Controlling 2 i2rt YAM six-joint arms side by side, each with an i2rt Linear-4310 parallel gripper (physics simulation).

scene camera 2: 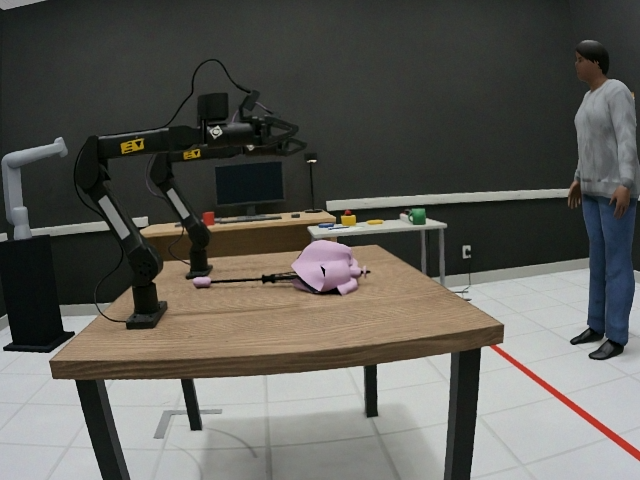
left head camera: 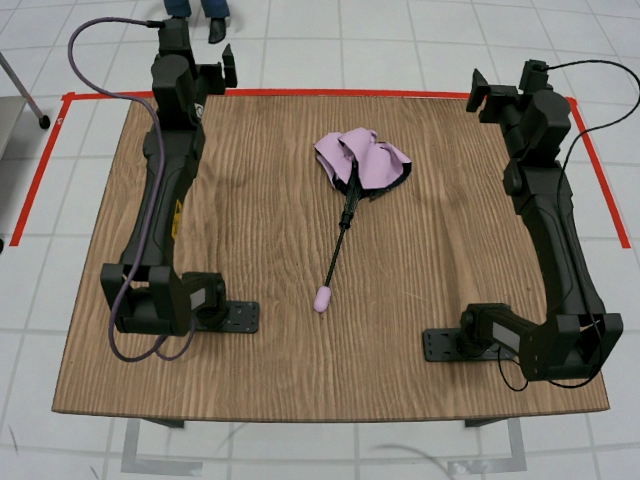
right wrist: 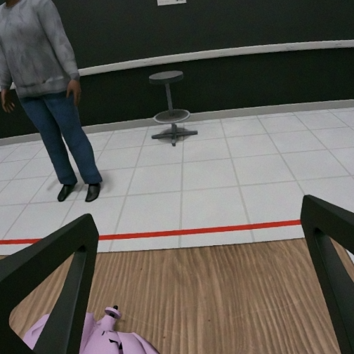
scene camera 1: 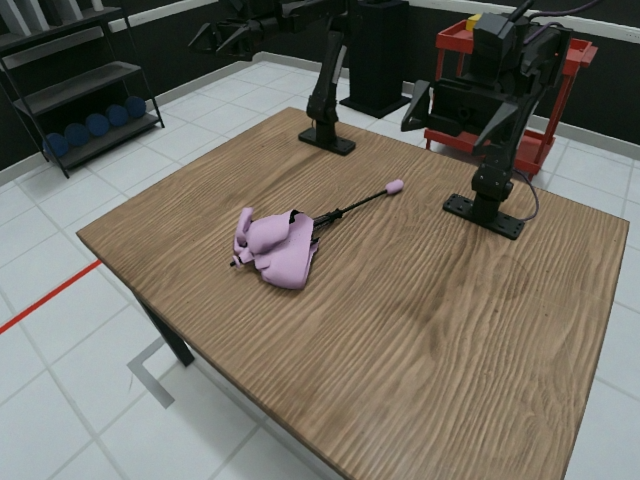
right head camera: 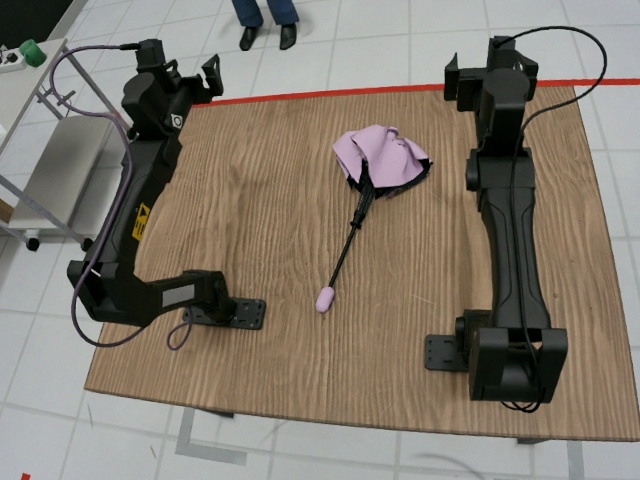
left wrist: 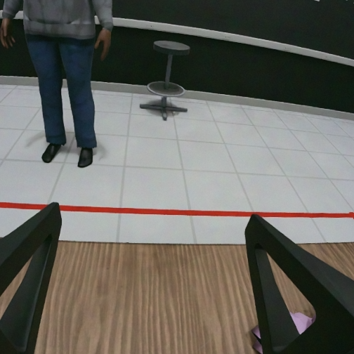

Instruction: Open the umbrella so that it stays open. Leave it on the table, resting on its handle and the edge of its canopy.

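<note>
The umbrella lies on its side on the table (left head camera: 279, 361), its pink canopy (left head camera: 379, 160) (right head camera: 390, 160) (scene camera 1: 286, 253) (scene camera 2: 323, 260) (right wrist: 122, 345) folded and crumpled. Its pink handle (left head camera: 322, 299) (right head camera: 324, 299) (scene camera 1: 394, 187) (scene camera 2: 201, 282) rests on the table toward the arm bases. The black runner (left head camera: 345, 219) (right head camera: 357, 219) sits on the thin shaft (left head camera: 336, 255) near the gathered ribs. My left gripper (left wrist: 157, 217) is open and empty, high near the far table edge, left of the canopy in the head views. My right gripper (right wrist: 195, 215) is open and empty, high on the other side.
The left arm base plate (left head camera: 242, 316) and right arm base plate (left head camera: 439, 345) are fixed to the table on either side of the handle. Cables loop beside both arms. A person (scene camera 2: 604, 139) stands beyond the table. A red cart (scene camera 1: 535, 152) stands behind the arms.
</note>
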